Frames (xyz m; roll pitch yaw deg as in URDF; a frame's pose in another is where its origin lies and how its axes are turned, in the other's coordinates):
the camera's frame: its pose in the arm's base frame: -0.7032 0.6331 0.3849 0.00 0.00 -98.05
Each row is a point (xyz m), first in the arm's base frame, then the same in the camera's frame.
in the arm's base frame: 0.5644 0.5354 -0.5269
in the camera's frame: -0.0808 1.2688 -0.9118
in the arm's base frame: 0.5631 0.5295 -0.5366
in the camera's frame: -0.0747 1.2683 -0.9215
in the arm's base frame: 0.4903 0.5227 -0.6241
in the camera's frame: -0.0578 1.1972 -1.0090
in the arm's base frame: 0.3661 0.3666 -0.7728
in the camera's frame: 0.1141 1.0961 -1.1577
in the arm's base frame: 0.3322 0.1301 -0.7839
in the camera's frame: 0.3530 1.0956 -1.1688
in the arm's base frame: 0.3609 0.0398 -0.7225
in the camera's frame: 0.4384 1.1367 -1.1074
